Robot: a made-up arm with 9 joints.
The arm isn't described. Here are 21 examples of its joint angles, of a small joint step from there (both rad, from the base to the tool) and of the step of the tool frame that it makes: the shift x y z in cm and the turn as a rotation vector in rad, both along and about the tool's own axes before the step.
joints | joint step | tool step
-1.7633 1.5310 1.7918 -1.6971 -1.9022 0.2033 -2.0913 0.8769 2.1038 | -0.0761 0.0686 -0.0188 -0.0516 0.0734 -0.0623 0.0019 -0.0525 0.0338 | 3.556 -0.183 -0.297 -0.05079 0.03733 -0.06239
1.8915 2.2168 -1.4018 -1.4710 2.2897 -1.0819 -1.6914 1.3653 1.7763 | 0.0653 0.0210 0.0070 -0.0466 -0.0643 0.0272 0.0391 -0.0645 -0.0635 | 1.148 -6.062 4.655 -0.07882 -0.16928 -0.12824
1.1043 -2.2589 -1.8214 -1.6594 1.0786 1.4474 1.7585 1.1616 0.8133 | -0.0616 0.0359 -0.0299 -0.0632 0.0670 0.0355 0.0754 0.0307 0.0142 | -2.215 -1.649 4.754 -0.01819 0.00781 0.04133
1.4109 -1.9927 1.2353 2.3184 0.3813 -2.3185 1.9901 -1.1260 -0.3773 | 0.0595 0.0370 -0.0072 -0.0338 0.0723 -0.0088 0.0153 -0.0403 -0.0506 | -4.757 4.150 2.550 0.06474 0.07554 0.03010
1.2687 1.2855 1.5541 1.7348 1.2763 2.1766 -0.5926 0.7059 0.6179 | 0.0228 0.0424 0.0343 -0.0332 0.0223 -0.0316 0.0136 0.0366 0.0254 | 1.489 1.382 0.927 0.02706 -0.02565 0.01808
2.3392 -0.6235 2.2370 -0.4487 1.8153 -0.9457 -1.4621 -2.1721 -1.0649 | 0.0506 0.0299 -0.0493 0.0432 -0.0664 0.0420 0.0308 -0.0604 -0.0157 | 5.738 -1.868 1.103 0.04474 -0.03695 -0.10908
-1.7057 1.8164 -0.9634 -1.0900 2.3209 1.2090 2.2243 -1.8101 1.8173 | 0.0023 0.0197 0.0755 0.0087 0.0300 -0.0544 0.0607 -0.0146 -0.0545 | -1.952 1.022 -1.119 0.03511 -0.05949 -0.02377
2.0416 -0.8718 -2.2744 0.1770 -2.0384 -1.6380 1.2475 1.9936 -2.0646 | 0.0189 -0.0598 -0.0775 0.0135 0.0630 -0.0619 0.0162 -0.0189 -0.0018 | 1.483 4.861 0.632 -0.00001 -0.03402 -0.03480
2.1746 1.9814 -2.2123 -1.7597 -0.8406 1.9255 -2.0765 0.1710 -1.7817 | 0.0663 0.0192 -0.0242 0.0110 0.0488 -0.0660 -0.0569 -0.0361 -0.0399 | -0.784 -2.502 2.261 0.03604 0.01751 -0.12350
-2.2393 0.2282 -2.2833 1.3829 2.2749 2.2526 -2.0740 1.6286 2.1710 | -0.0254 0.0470 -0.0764 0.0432 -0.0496 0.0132 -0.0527 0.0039 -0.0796 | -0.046 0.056 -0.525 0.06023 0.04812 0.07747
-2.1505 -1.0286 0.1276 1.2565 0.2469 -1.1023 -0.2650 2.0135 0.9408 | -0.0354 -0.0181 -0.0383 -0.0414 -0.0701 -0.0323 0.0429 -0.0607 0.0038 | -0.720 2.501 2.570 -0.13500 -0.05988 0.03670
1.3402 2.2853 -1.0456 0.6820 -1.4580 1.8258 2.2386 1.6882 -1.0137 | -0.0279 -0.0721 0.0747 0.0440 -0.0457 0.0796 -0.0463 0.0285 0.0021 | -0.969 3.991 2.880 0.07159 0.16738 -0.07789
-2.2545 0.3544 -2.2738 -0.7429 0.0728 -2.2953 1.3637 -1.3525 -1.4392 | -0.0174 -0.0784 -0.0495 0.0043 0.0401 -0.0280 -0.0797 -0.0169 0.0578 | 3.240 -2.607 1.675 -0.07490 0.04577 0.04178
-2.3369 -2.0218 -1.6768 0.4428 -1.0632 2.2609 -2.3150 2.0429 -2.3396 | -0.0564 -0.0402 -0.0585 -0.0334 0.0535 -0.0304 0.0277 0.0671 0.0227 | 0.981 1.372 -1.668 0.00711 -0.07062 0.03642
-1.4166 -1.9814 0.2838 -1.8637 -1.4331 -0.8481 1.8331 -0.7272 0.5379 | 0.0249 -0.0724 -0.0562 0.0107 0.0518 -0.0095 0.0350 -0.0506 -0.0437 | -1.935 -8.071 -0.575 -0.10036 -0.00731 0.08695
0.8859 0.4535 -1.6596 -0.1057 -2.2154 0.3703 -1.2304 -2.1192 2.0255 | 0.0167 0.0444 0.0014 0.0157 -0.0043 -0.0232 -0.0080 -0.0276 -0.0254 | 1.817 -0.978 -2.250 -0.06999 -0.03620 -0.04116
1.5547 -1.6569 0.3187 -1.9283 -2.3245 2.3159 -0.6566 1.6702 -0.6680 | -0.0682 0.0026 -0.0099 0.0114 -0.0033 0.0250 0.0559 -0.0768 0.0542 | 4.764 4.663 3.602 0.06441 -0.04000 0.04824
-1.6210 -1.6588 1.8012 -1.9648 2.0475 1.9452 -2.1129 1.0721 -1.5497 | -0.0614 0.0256 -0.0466 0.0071 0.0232 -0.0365 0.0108 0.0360 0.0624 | 2.400 -0.258 0.013 -0.04891 0.01935 0.10340
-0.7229 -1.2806 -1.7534 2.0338 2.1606 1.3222 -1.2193 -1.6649 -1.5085 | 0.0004 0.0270 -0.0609 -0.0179 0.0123 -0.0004 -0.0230 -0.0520 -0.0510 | 1.013 0.796 0.207 0.04441 -0.15177 -0.01708
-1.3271 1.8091 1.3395 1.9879 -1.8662 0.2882 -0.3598 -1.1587 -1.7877 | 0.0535 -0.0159 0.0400 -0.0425 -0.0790 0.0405 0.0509 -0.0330 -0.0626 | 0.492 -0.390 3.765 0.05758 0.13278 0.03476
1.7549 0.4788 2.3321 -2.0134 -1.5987 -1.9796 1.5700 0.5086 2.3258 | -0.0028 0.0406 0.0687 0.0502 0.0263 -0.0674 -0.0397 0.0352 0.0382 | -4.381 0.404 -0.419 0.09633 -0.02444 0.11394
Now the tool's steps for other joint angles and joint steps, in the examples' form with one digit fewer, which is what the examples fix.
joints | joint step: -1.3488 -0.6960 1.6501 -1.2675 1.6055 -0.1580 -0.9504 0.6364 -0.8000 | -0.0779 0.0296 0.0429 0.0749 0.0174 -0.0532 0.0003 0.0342 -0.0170
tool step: 4.58 -2.17 0.00 0.0904 0.0545 0.0335
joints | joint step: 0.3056 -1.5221 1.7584 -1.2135 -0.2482 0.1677 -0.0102 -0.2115 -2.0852 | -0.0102 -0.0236 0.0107 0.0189 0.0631 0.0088 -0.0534 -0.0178 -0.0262
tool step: 1.30 -0.10 -0.51 -0.0349 -0.0444 -0.1312
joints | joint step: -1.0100 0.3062 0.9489 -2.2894 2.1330 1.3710 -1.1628 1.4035 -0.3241 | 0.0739 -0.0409 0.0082 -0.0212 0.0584 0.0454 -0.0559 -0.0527 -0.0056
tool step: -6.99 -0.87 -4.46 0.0188 0.1333 -0.0090
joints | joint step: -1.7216 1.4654 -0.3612 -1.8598 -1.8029 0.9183 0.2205 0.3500 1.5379 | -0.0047 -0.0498 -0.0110 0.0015 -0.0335 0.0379 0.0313 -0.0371 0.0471
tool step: -4.66 -1.02 -5.50 0.0137 0.1040 -0.0841
